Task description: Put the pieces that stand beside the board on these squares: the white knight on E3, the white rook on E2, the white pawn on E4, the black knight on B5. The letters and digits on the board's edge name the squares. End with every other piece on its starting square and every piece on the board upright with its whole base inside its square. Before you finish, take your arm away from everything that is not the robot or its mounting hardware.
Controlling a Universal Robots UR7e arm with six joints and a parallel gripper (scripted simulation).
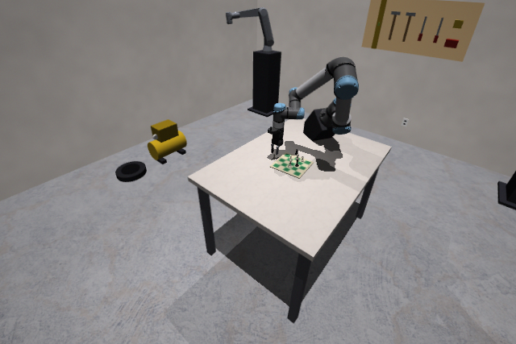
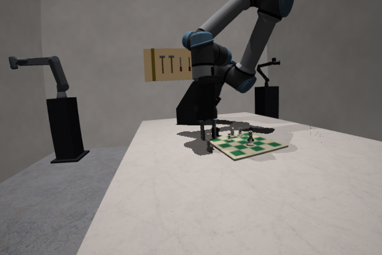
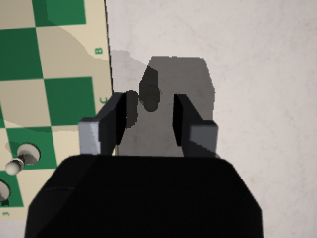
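Right now my hand is 10 mm past the cream chessboard, 140 mm to the right of it and 50 mm above it.
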